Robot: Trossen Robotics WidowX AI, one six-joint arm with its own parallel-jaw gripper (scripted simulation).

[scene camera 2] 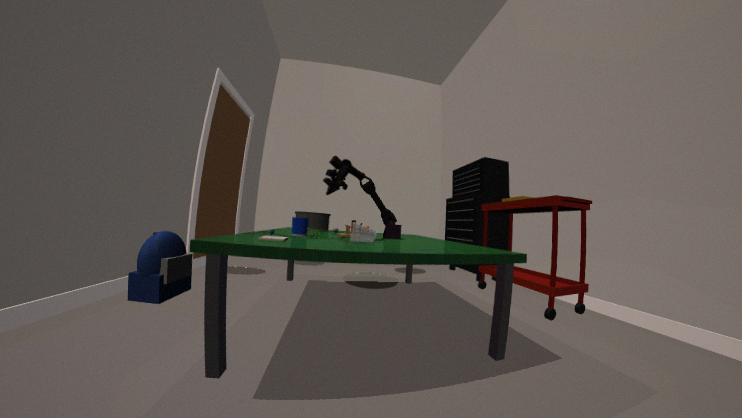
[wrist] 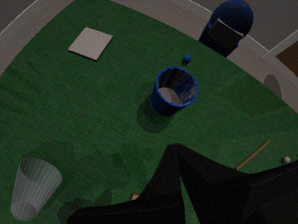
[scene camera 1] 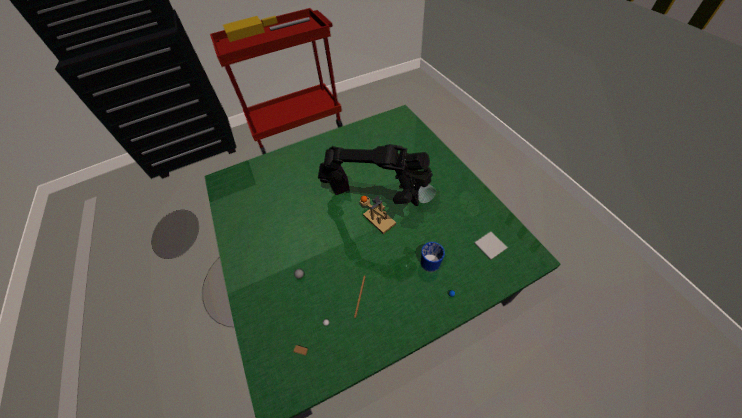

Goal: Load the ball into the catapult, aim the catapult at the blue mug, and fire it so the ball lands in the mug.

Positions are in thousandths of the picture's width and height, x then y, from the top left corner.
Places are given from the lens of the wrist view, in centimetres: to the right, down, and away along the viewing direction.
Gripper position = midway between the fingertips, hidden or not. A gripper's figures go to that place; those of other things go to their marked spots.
my gripper (wrist: 582,667): 2, 3, 10
blue mug (wrist: 589,395): 7, -6, 37
clear cup (wrist: 122,810): -27, 17, 27
